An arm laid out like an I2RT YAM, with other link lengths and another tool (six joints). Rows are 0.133 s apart.
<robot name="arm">
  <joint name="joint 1" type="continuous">
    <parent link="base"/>
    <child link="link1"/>
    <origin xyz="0 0 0.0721" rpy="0 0 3.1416"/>
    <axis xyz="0 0 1"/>
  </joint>
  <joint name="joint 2" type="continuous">
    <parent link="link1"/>
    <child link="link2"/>
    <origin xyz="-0.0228 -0.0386 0.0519" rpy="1.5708 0 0"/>
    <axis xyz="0 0 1"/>
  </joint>
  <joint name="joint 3" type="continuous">
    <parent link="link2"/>
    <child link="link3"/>
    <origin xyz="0.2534 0 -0.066" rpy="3.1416 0 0"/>
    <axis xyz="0 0 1"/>
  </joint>
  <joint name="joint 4" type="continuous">
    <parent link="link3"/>
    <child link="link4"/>
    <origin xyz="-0.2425 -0.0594 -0.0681" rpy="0 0 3.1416"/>
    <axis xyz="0 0 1"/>
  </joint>
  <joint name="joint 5" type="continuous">
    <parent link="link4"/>
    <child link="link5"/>
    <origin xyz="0.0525 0.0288 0.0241" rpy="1.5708 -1.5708 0"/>
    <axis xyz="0 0 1"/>
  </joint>
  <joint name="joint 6" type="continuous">
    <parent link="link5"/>
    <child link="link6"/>
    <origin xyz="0 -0.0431 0.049" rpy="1.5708 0 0"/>
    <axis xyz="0 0 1"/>
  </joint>
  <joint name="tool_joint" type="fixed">
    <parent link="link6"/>
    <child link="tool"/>
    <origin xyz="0.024 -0.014 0.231" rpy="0 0.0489 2.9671"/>
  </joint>
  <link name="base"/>
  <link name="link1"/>
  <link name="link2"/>
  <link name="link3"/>
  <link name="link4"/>
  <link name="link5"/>
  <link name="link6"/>
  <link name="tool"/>
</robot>
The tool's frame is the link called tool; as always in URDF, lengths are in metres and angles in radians. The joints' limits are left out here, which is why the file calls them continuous.
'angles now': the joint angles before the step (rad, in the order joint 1, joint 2, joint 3, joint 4, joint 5, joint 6). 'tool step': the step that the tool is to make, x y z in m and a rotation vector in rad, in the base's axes. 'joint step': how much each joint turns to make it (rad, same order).
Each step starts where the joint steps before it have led.
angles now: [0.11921, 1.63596, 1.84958, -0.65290, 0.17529, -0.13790]
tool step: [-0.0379, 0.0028, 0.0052, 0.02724, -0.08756, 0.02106]
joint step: [0.00202, -0.22800, -0.30383, 0.16471, -0.02393, 0.00805]
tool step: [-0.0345, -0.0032, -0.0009, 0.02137, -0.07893, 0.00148]
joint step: [-0.00072, -0.19351, -0.24527, 0.13113, -0.00567, 0.01058]
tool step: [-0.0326, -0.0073, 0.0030, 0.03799, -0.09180, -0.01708]
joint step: [0.00011, -0.17932, -0.20162, 0.11347, 0.01079, 0.03017]
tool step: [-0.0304, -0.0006, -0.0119, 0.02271, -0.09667, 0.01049]
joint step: [0.00034, -0.19238, -0.24917, 0.15406, -0.01148, 0.00958]
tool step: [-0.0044, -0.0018, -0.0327, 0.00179, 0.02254, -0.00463]
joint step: [-0.00040, -0.04003, -0.11550, 0.05258, 0.00379, 0.00492]
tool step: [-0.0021, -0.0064, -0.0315, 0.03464, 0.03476, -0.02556]
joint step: [0.00021, -0.01097, -0.08000, 0.03203, 0.02081, 0.04199]
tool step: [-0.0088, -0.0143, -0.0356, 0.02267, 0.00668, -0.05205]
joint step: [0.00011, -0.04215, -0.14106, 0.08898, 0.04817, 0.03130]
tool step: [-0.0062, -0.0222, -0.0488, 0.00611, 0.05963, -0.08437]
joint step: [-0.00054, 0.03020, -0.11006, 0.07425, 0.07995, 0.02943]
